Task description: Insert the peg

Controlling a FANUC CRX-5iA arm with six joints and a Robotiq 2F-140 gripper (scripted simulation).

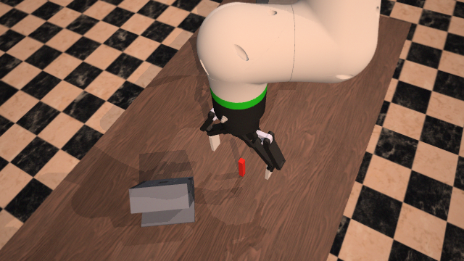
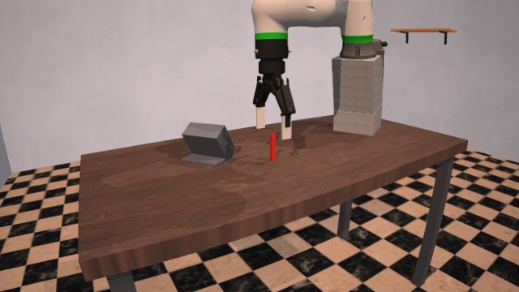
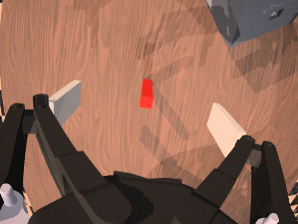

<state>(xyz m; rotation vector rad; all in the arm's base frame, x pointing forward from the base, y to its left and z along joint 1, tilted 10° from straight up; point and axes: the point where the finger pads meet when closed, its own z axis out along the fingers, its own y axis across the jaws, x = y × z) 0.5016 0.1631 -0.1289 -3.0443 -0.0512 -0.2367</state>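
The peg is 5 cm below my hand.
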